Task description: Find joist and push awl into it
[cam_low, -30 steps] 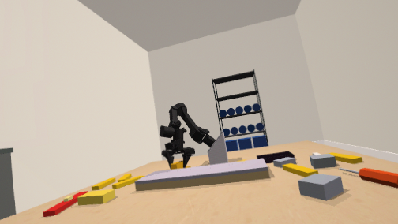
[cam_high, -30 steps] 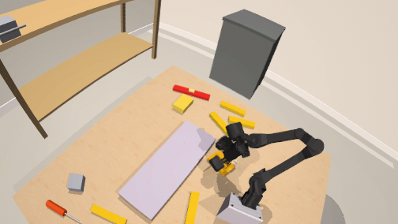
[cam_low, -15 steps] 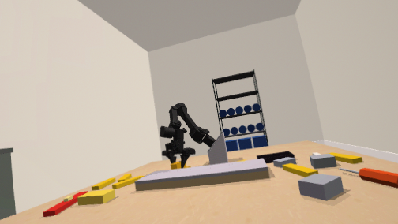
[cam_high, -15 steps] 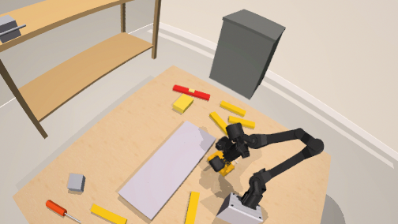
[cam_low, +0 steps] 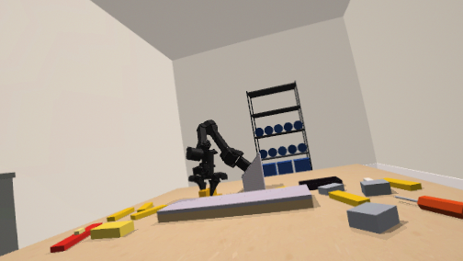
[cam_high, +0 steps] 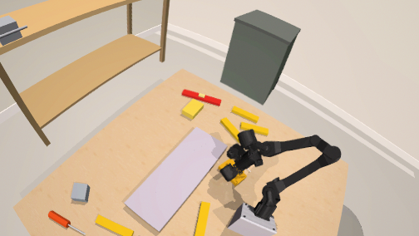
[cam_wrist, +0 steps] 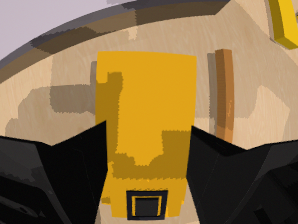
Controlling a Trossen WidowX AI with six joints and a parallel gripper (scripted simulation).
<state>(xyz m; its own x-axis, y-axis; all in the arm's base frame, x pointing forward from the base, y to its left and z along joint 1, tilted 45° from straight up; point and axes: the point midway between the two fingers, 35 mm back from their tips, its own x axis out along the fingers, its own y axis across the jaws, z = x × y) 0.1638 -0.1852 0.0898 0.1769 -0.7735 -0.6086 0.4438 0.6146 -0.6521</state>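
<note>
The awl is 6 cm to the right of my gripper tip, 4 cm behind it and 2 cm below it. Round my gripper tip: yellow pad 32 cm ahead, 25 cm to the right, 1 cm below; red level 37 cm to the right, 32 cm ahead, 1 cm below; yellow stud finder 2 cm behind, 2 cm above, 1 cm to the left.
</note>
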